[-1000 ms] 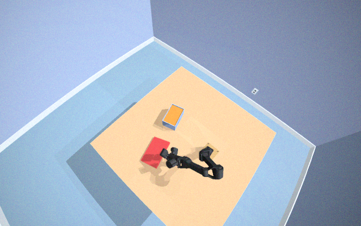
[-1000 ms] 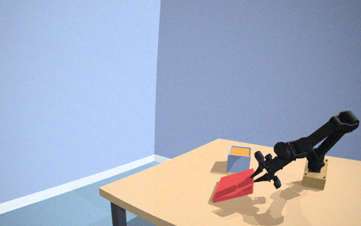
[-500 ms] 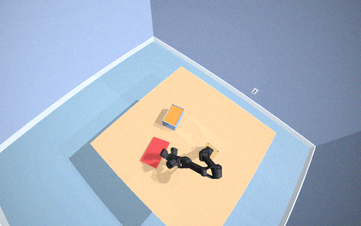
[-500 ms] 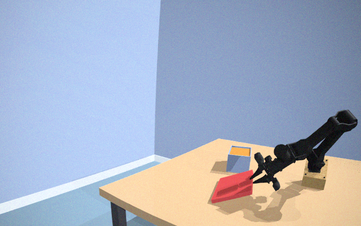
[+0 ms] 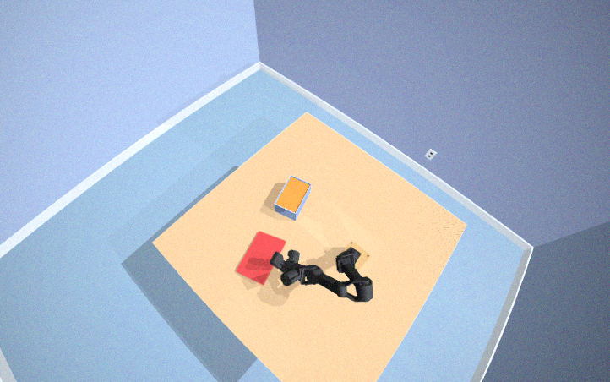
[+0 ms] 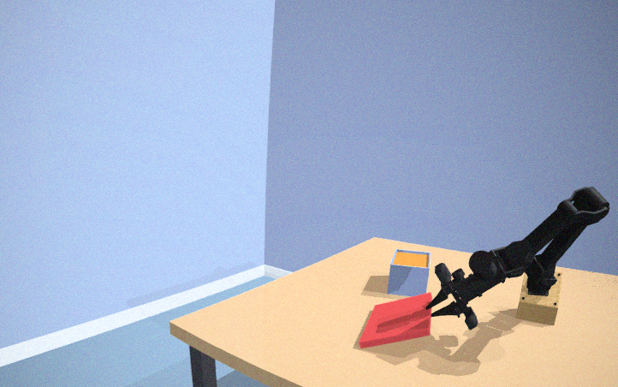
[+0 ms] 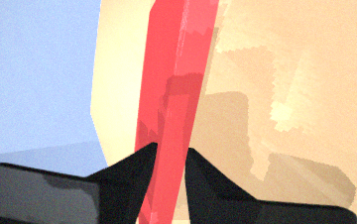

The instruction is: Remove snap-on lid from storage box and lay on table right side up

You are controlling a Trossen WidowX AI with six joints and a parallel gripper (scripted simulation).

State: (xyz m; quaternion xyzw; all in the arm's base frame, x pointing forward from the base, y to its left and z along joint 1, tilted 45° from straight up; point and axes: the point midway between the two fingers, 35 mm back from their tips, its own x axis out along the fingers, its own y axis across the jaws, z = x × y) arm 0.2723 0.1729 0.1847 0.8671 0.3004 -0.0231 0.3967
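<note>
Now: the red lid 70 mm ahead of my gripper tip, 10 mm to the left of it and 20 mm below it. Round my gripper tip: blue storage box (140 mm ahead, 350 mm to the right, 10 mm below).
</note>
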